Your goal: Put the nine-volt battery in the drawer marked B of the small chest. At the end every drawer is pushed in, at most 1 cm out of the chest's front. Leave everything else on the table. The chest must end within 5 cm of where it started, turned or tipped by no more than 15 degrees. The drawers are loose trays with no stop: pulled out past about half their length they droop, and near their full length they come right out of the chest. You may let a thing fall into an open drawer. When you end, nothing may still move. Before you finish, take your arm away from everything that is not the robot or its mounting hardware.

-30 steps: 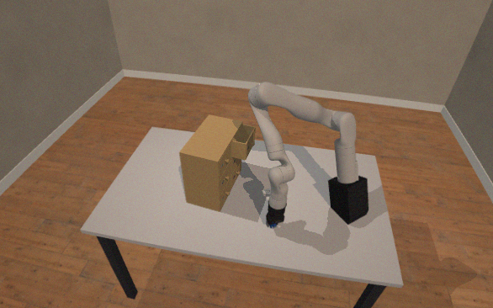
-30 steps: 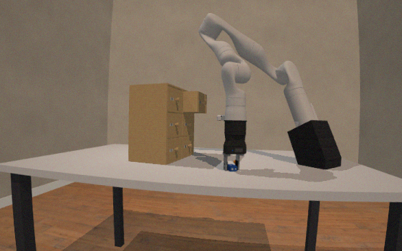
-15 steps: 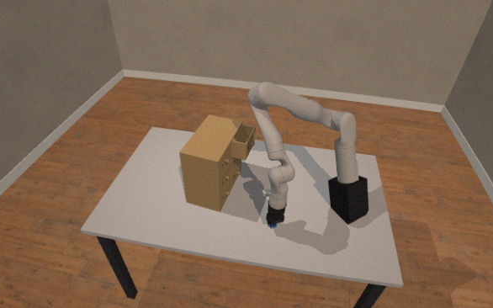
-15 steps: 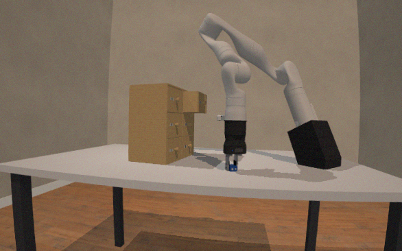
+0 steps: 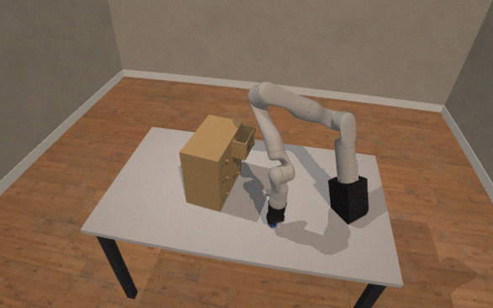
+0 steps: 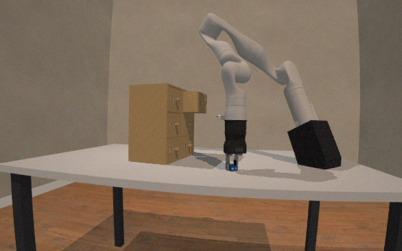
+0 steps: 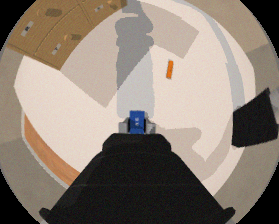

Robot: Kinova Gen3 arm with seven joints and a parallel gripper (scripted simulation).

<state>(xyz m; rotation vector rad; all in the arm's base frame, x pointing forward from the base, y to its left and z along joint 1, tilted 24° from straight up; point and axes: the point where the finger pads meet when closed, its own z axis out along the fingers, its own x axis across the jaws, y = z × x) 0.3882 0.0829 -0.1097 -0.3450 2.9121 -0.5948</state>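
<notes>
The small orange object lies 13 cm to the right of my hand, 4 cm behind it and 1 cm below it. The rest, counted from my hand: drawer marked B 31 cm to the right, 22 cm above, 16 cm ahead; blue nine-volt battery 1 cm to the left, 1 cm below.
</notes>
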